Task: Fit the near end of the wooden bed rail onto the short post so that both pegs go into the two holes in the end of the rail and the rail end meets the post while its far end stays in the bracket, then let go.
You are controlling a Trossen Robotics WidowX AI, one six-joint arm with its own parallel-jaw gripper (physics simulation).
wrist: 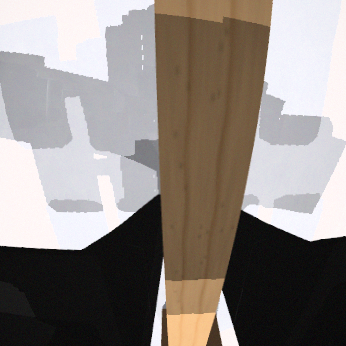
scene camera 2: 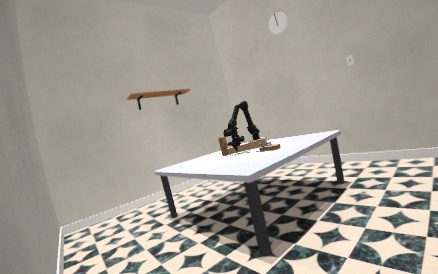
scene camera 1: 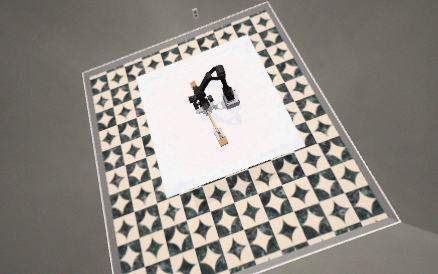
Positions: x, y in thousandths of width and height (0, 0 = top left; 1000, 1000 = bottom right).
Labels:
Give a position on a wooden bed rail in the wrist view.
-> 608, 201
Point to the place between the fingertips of the gripper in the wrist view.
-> At 530, 582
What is the gripper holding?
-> A wooden bed rail.

